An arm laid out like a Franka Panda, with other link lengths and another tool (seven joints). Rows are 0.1 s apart.
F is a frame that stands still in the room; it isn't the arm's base.
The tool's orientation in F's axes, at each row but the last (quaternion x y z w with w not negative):
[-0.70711, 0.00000, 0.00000, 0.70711]
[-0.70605, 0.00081, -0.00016, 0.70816]
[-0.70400, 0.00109, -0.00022, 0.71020]
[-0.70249, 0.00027, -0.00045, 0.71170]
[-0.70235, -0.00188, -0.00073, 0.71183]
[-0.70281, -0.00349, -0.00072, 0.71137]
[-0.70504, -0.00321, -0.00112, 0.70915]
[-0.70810, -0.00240, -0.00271, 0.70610]
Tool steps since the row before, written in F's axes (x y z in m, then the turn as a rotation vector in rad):
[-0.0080, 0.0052, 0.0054, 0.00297, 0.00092, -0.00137]
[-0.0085, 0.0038, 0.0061, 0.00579, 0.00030, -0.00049]
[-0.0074, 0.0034, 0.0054, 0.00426, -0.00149, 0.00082]
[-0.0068, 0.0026, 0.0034, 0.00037, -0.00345, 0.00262]
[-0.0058, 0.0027, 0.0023, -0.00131, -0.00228, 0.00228]
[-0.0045, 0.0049, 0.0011, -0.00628, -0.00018, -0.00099]
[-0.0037, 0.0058, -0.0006, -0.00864, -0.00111, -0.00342]
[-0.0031, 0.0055, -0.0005, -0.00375, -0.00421, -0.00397]
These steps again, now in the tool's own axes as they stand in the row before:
[-0.0080, -0.0054, 0.0052, 0.00297, 0.00137, 0.00092]
[-0.0085, -0.0061, 0.0038, 0.00579, 0.00049, 0.00031]
[-0.0074, -0.0054, 0.0034, 0.00426, -0.00084, -0.00147]
[-0.0068, -0.0034, 0.0026, 0.00037, -0.00266, -0.00342]
[-0.0058, -0.0023, 0.0027, -0.00131, -0.00232, -0.00225]
[-0.0045, -0.0011, 0.0049, -0.00629, 0.00095, -0.00017]
[-0.0037, 0.0006, 0.0058, -0.00866, 0.00336, -0.00110]
[-0.0031, 0.0005, 0.0055, -0.00378, 0.00395, -0.00420]

